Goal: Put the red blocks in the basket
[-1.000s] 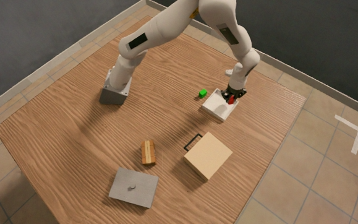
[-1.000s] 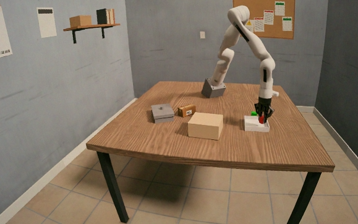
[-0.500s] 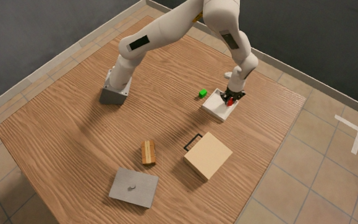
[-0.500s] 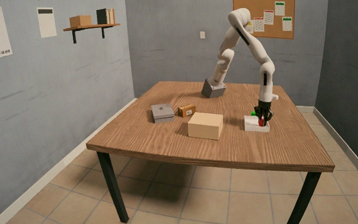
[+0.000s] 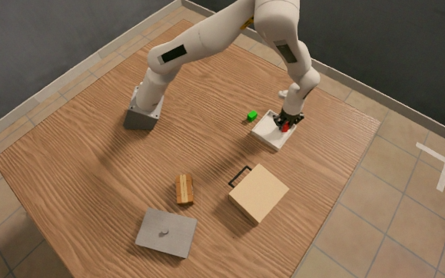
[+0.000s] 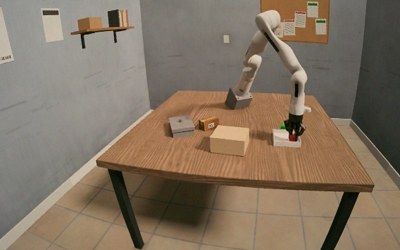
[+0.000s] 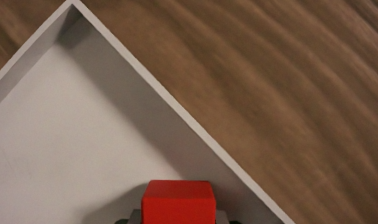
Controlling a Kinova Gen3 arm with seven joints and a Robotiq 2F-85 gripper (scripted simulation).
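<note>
Now: the white basket 4 cm to the right of my hand, 2 cm below it and 2 cm behind it. Also, from my hand: green block (14 cm behind, 7 cm to the right, 2 cm below); light wooden cabinet (29 cm to the right, 15 cm ahead, 1 cm above); brown cardboard box (50 cm to the right, 2 cm behind).
</note>
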